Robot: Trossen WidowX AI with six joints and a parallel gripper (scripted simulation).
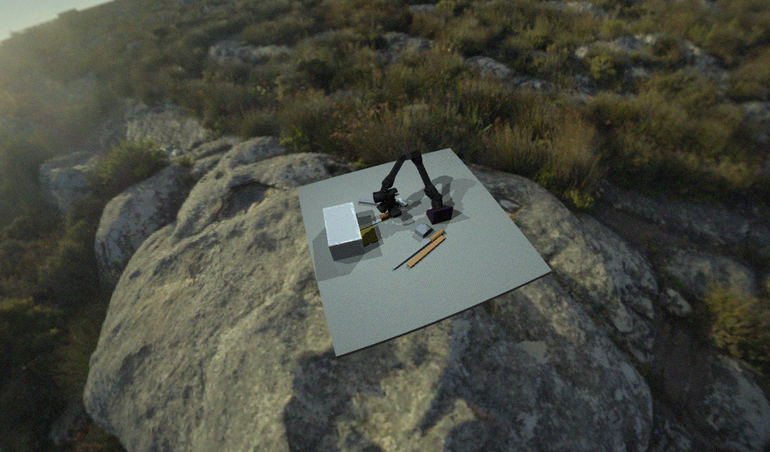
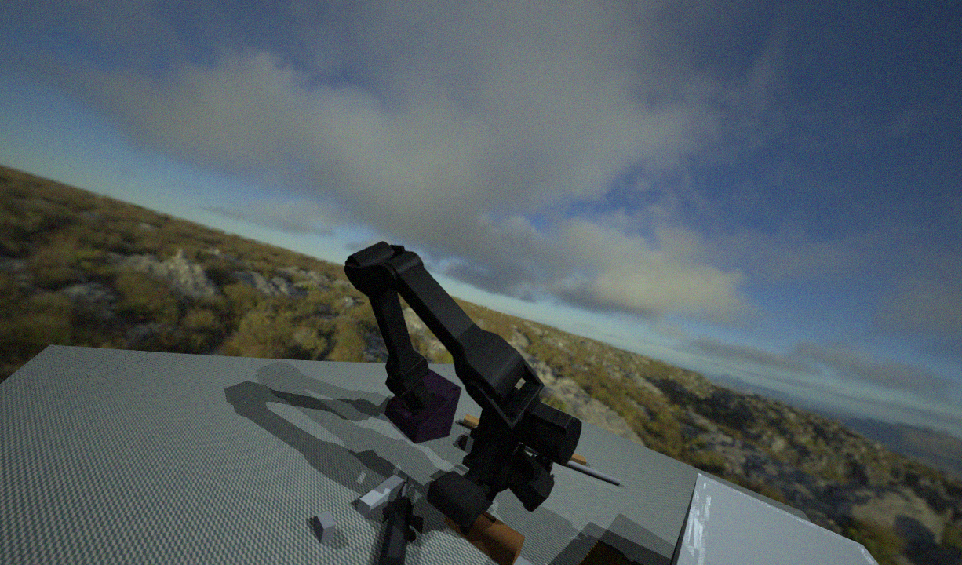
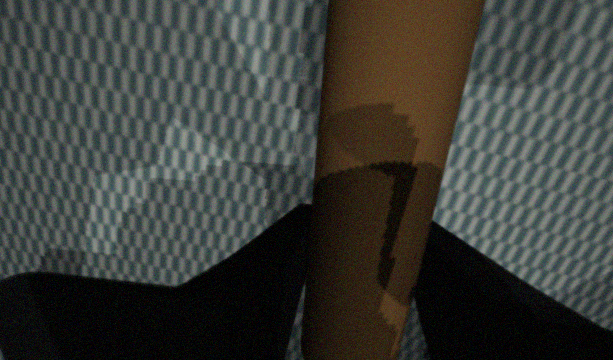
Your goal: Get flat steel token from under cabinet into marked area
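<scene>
The grey bar lies 12 cm behind my gripper tip and 7 cm to the right of it. From my gripper tip the other things lie so: grey block (21 cm to the left, 12 cm behind, 1 cm above); then small grey cube (17 cm to the right, 11 cm behind); then wooden stick (35 cm to the left, 8 cm behind).
</scene>
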